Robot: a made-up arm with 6 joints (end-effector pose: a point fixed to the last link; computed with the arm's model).
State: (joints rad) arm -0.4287 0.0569 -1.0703 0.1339 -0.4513 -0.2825
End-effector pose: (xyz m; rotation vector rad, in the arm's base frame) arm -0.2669 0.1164 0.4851 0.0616 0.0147 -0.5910
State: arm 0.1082 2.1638 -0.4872 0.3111 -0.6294 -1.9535
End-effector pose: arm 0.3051 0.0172 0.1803 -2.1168 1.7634 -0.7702
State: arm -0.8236 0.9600 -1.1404 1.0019 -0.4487 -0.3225
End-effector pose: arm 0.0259 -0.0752 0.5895 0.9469 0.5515 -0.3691
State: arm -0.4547 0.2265 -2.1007 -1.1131 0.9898 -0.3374
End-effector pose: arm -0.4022 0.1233 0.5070 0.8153 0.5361 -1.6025
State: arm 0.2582 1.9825 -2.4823 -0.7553 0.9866 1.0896
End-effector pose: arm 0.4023 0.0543 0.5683 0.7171 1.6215 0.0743
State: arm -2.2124 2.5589 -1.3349 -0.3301 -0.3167 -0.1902
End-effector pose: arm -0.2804 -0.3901 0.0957 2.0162 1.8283 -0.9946
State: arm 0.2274 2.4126 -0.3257 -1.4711 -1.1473 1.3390
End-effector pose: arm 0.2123 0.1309 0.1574 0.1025 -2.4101 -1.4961
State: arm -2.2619 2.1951 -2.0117 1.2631 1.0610 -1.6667
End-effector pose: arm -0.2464 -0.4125 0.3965 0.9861 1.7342 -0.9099
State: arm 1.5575 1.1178 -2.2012 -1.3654 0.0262 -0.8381
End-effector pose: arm 0.0020 -0.0242 0.7613 -0.4009 -0.1012 -0.6421
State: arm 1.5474 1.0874 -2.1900 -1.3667 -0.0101 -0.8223
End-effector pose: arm -0.0018 -0.0402 0.7596 -0.3656 -0.1224 -0.6319
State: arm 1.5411 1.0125 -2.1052 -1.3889 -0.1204 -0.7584
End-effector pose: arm -0.0123 -0.0647 0.7485 -0.3280 -0.2150 -0.5754
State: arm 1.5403 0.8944 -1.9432 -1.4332 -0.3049 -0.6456
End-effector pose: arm -0.0290 -0.0946 0.7220 -0.3112 -0.3839 -0.4621
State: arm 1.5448 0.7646 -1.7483 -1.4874 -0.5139 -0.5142
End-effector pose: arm -0.0461 -0.1210 0.6819 -0.3375 -0.5819 -0.3118
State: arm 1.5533 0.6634 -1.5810 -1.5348 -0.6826 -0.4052
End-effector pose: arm -0.0577 -0.1370 0.6419 -0.3950 -0.7431 -0.1709
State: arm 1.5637 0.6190 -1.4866 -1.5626 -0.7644 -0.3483
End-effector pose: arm -0.0617 -0.1397 0.6194 -0.4476 -0.8233 -0.0862
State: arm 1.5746 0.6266 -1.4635 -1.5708 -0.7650 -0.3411
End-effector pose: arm -0.0603 -0.1317 0.6170 -0.4775 -0.8299 -0.0639
